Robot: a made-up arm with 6 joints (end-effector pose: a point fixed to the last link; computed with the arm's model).
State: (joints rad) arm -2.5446 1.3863 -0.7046 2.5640 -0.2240 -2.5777
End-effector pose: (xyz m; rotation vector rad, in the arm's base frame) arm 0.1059 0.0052 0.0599 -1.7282 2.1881 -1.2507
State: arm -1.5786 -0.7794 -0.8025 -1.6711 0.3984 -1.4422
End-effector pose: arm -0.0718 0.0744 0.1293 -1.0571 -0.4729 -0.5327
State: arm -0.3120 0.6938 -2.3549 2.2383 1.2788 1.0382
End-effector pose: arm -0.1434 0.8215 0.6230 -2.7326 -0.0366 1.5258
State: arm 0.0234 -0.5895 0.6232 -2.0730 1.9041 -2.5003
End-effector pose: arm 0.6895 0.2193 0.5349 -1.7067 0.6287 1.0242
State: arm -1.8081 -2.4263 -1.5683 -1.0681 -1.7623 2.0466
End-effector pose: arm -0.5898 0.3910 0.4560 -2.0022 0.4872 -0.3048
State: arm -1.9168 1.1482 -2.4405 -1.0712 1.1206 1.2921
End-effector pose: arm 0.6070 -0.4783 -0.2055 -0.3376 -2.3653 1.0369
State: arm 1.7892 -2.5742 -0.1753 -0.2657 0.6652 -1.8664
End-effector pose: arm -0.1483 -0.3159 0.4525 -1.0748 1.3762 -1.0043
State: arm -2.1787 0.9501 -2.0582 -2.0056 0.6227 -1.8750
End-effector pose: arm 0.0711 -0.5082 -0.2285 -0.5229 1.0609 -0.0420
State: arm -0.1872 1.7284 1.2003 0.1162 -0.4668 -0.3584
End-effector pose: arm -0.0916 0.4515 0.5963 -0.8489 -0.9525 2.3151
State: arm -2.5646 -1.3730 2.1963 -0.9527 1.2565 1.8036
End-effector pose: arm 0.7727 -0.1977 0.3759 -0.9468 2.5160 0.5377
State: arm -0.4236 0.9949 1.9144 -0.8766 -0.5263 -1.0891
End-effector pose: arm -0.0107 0.7011 0.2884 -1.7860 -0.3842 1.3505
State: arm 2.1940 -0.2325 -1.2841 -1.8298 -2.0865 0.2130
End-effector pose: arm 0.3944 -0.4544 0.7526 -0.5267 1.6299 -0.6034
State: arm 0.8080 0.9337 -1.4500 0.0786 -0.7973 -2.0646
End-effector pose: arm 0.4264 0.4355 0.6283 -2.5760 0.8383 1.2940
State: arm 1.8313 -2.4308 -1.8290 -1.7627 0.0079 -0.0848
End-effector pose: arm -0.4011 0.2481 0.2690 -2.7896 0.1872 1.1372
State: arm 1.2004 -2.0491 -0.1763 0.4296 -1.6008 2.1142
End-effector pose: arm -0.0985 -0.9086 0.3321 0.9145 2.1832 0.5124
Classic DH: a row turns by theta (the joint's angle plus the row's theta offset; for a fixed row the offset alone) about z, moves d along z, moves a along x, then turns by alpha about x. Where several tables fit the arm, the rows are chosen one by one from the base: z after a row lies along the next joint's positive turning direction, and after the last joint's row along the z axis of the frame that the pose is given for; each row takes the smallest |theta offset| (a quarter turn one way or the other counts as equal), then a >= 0, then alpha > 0; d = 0 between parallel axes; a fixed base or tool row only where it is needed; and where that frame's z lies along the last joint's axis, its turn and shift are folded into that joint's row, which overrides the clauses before.
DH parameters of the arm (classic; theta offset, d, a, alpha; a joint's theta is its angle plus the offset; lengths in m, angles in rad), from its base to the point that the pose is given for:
base (fixed): 1.5708 0.0701 0 1.5708
joint 1: 0 0 0.2525 -1.5708
joint 2: 0 0.1432 0.1134 -1.5708
joint 3: -1.5708 -0.1782 0.0674 1.5708
joint 4: -1.5708 -0.0954 0.0077 1.5708
joint 5: 0 -0.2807 -0.069 1.5708
joint 6: 0 -0.4462 -0.2946 1.5708
tool (fixed): 0 -0.1133 0 0

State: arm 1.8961 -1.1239 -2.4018 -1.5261 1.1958 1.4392
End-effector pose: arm -0.0329 0.3601 -0.3938 -1.5754 -0.0581 -2.2479
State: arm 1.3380 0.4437 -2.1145 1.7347 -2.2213 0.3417
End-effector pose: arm 0.0191 0.0663 -0.1774 1.2417 -1.2038 -0.4813
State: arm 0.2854 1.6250 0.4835 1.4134 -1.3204 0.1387
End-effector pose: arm 0.0157 0.0676 0.8316 0.4349 2.3424 -1.9941
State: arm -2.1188 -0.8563 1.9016 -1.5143 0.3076 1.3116
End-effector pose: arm 0.9351 0.1208 -0.1751 -0.8547 1.4962 2.4038
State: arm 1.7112 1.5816 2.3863 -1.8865 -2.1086 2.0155
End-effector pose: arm 0.4381 -0.4382 0.8898 -0.9751 1.5917 1.2267
